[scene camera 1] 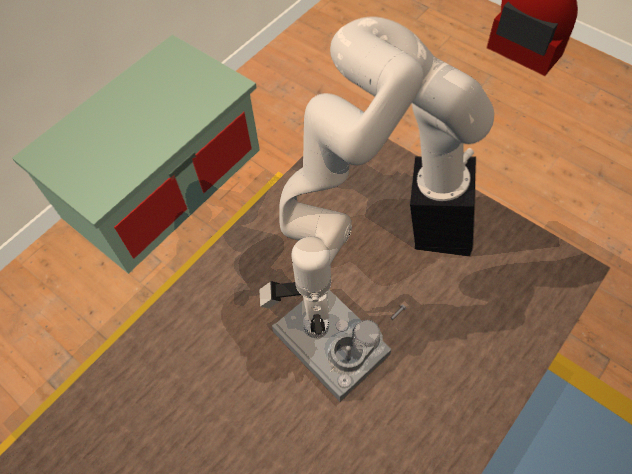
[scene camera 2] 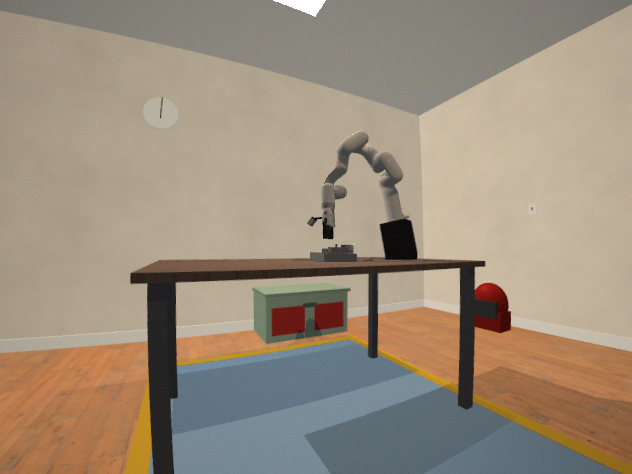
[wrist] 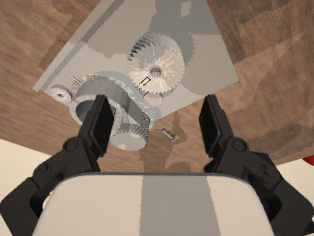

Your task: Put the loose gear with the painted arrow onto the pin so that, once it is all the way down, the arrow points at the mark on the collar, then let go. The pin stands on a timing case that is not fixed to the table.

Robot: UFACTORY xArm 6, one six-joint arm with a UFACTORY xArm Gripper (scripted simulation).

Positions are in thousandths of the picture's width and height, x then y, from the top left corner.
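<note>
I can see my gripper (scene camera 1: 501, 661), and in the wrist view there is my gripper (wrist: 498, 451) again. A grey timing case (scene camera 1: 529, 748) is visible to me as well, and the wrist view also gives me the grey timing case (wrist: 301, 261). There is a grey gear (wrist: 498, 278) too.
</note>
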